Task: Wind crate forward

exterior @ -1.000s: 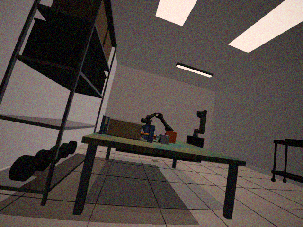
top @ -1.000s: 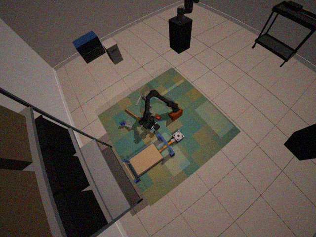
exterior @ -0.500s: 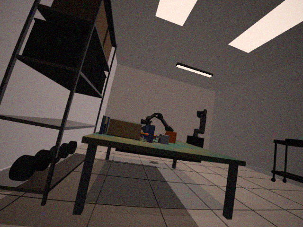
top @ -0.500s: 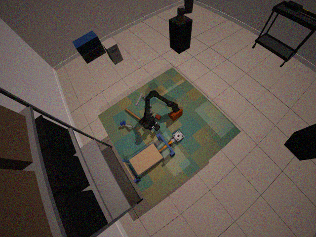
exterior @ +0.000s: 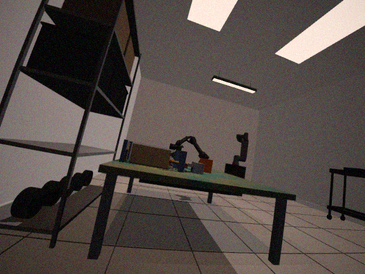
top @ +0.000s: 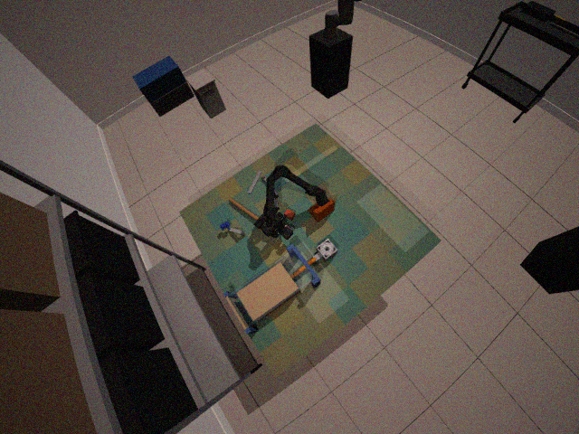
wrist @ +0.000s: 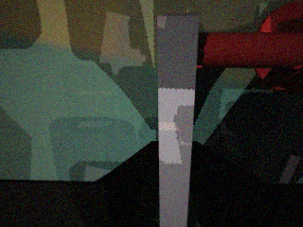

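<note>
Now: the red knob 5 cm ahead of my gripper tip, 3 cm to the right of it and 2 cm above it. From my gripper tip the other things lie so: winch (28 cm to the left, 16 cm behind, 2 cm above); then red-knobbed crank handle (1 cm to the right, 1 cm ahead, 1 cm above); then grey block (20 cm to the right, 7 cm behind, 1 cm above).
</note>
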